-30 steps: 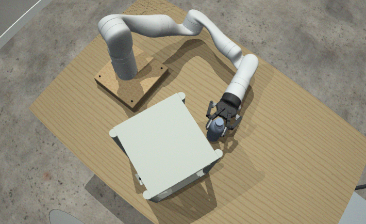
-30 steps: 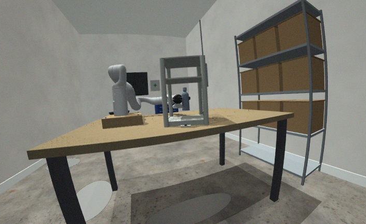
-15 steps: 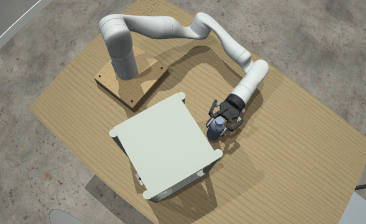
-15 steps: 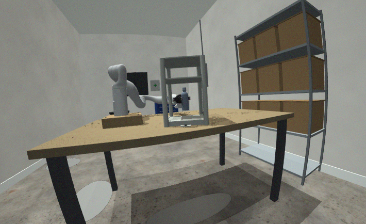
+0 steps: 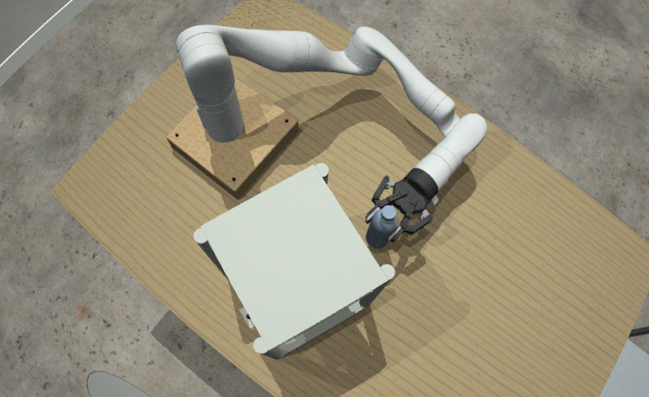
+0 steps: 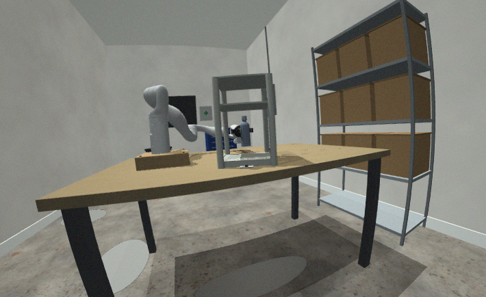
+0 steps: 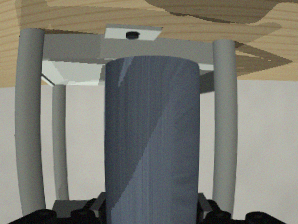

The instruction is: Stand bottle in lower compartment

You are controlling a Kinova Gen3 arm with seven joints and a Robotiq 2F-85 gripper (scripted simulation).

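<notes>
My gripper is now 90 mm past the grey shelving unit, 180 mm to the left of it and 30 mm below it. Round my hand: blue-grey bottle: 20 mm above.
</notes>
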